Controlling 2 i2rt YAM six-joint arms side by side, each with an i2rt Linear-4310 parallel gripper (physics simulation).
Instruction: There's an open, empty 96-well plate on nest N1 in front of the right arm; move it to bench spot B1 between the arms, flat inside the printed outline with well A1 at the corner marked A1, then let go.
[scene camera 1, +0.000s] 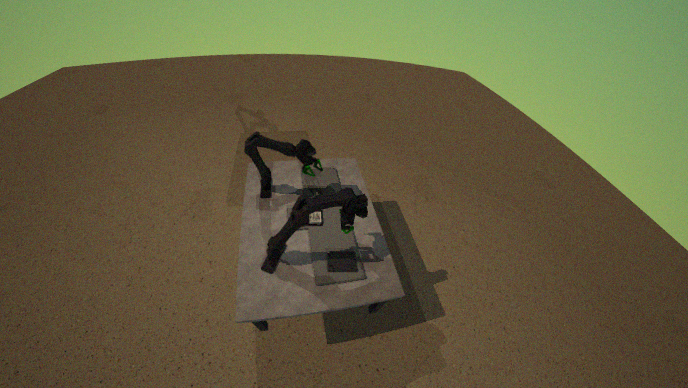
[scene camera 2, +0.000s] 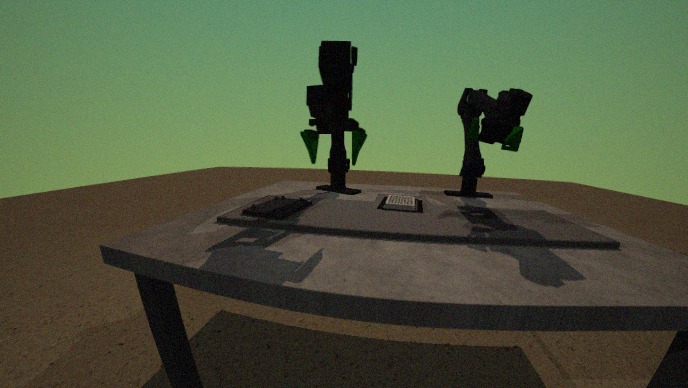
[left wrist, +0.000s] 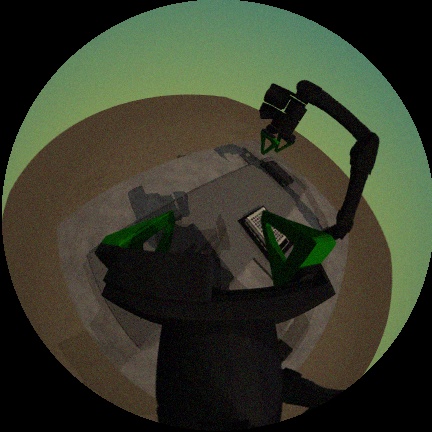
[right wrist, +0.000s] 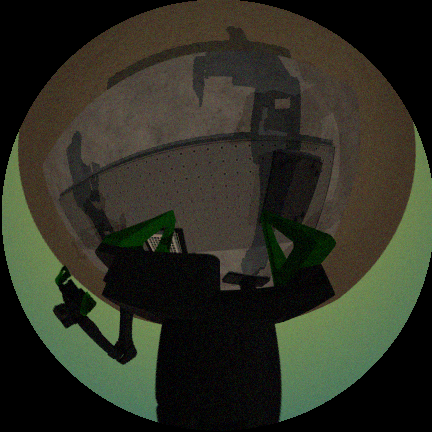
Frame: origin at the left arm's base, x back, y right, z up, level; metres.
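Where they show: left gripper, fingertip midpoint: (scene camera 1: 318, 173) (scene camera 2: 484, 142) (left wrist: 217, 214) (right wrist: 73, 279); right gripper, fingertip midpoint: (scene camera 1: 345, 226) (scene camera 2: 333, 164) (left wrist: 268, 152) (right wrist: 217, 214); left arm's base at its link origin: (scene camera 1: 266, 187) (scene camera 2: 467, 195); right arm's base at its link origin: (scene camera 1: 274, 256) (scene camera 2: 337, 190) (right wrist: 246, 279).
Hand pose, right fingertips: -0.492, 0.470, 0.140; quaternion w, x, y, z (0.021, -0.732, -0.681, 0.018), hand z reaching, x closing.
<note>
Each offset is from my right fingertips to the top centre of the thing, as dx, dy, dz. Level surfaces: height alone.
The pale 96-well plate {+0.180, -0.166, -0.111} (scene camera 1: 315, 217) (scene camera 2: 401, 201) (left wrist: 256, 218) (right wrist: 173, 243) lies flat, apparently inside the dark printed outline of B1 {+0.193, -0.169, -0.125} (scene camera 2: 420, 207) (left wrist: 244, 220) (right wrist: 183, 240). The A1 corner mark is too small to read. Dark nest N1 {+0.034, +0.159, -0.105} (scene camera 1: 342, 261) (scene camera 2: 275, 206) (right wrist: 292, 185) has no plate on it. My right gripper (scene camera 2: 334, 163) (left wrist: 268, 152) (right wrist: 217, 214) is open and empty, high above the bench between the nest and B1. My left gripper (scene camera 1: 314, 170) (scene camera 2: 491, 144) (left wrist: 217, 214) is open and empty, raised away from the plate. A finger partly hides the plate in both wrist views.
The nest and the outline lie on a grey perforated board {dz -0.127} (scene camera 1: 332, 240) (scene camera 2: 350, 222) (right wrist: 220, 175), which rests on the pale table {dz -0.140} (scene camera 1: 275, 300) (scene camera 2: 400, 275). The right arm passes over the table near the plate in scene camera 1. Arm shadows cross the board.
</note>
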